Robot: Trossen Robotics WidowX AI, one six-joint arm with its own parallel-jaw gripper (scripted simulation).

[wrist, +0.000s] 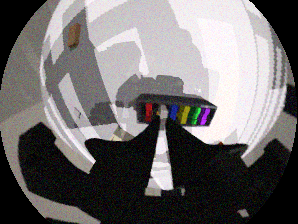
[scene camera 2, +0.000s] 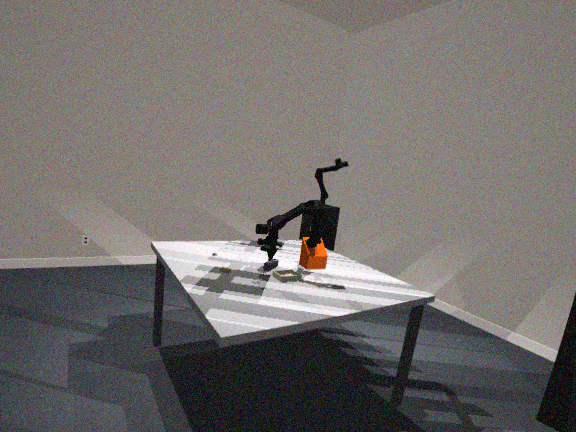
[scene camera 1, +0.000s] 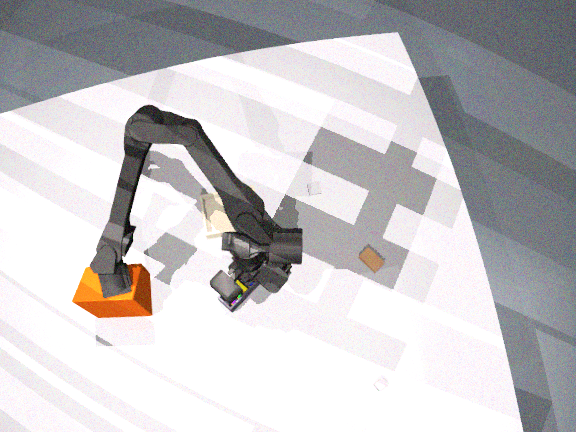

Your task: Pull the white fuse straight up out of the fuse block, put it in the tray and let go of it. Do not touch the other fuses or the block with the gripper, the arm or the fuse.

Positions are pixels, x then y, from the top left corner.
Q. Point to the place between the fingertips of the gripper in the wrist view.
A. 162, 119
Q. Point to a tray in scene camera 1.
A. At 215, 220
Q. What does the gripper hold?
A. A white fuse.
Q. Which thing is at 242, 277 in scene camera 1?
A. The gripper.
